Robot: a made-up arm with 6 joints.
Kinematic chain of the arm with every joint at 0, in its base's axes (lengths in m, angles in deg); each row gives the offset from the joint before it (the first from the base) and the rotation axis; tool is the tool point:
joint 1: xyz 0 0 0.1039 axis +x
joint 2: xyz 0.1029 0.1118 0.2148 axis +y
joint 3: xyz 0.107 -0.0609 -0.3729 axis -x
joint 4: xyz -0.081 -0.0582 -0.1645 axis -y
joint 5: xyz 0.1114 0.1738 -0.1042 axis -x
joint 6: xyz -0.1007 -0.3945 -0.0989 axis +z
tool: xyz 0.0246 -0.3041 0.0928
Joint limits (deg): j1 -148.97..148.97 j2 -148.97..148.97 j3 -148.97..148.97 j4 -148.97..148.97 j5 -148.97..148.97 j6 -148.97..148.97
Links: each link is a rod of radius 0.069 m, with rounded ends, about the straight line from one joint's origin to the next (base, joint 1, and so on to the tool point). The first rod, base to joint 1, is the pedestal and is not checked.
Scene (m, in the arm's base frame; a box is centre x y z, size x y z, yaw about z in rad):
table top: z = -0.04
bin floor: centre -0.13 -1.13 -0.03 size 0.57 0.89 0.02 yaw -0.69
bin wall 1: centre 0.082 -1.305 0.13 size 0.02 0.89 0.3 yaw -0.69
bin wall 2: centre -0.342 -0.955 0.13 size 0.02 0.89 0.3 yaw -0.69
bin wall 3: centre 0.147 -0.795 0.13 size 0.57 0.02 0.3 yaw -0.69
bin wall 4: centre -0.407 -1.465 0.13 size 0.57 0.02 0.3 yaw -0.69
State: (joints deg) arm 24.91 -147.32 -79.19 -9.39 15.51 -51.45
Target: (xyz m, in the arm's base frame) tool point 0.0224 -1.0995 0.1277
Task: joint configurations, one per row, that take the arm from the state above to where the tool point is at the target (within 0.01 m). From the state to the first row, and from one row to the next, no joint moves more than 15 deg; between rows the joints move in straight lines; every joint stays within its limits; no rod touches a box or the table.
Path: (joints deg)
1: 29.63 -147.54 -67.29 3.91 6.81 -42.52
2: 34.35 -147.76 -55.39 17.20 -1.90 -33.60
3: 39.06 -147.98 -43.48 30.50 -10.60 -24.67
4: 43.78 -148.21 -31.58 43.80 -19.31 -15.75
5: 48.50 -148.43 -19.68 57.09 -28.01 -6.82
6: 53.22 -148.65 -7.78 70.39 -36.72 2.11
7: 66.30 -148.97 -2.56 72.79 -30.34 3.19

